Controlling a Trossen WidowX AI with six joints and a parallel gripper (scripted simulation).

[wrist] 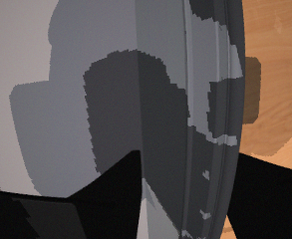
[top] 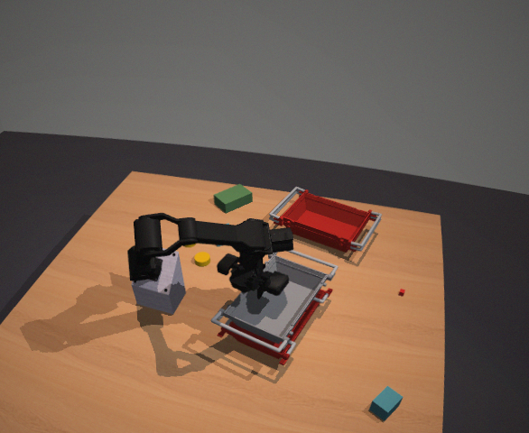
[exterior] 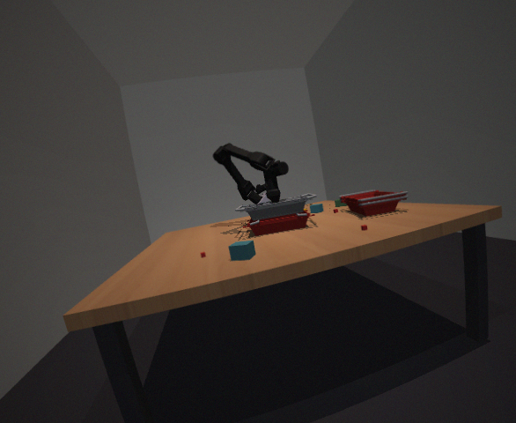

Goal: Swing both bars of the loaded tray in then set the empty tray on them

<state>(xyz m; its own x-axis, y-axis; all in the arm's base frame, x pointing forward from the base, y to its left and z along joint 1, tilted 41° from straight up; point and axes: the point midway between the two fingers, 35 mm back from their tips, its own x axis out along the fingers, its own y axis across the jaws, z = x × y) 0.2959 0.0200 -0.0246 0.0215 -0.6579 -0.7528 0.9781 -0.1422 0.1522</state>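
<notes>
The grey tray lies 70 mm ahead of my gripper tip, 10 mm to the right of it and 30 mm above it. Also, from my gripper tip: tiny red cube: 400 mm ahead, 200 mm to the left, 70 mm below; then green block: 260 mm behind, 500 mm to the left, 60 mm below.
</notes>
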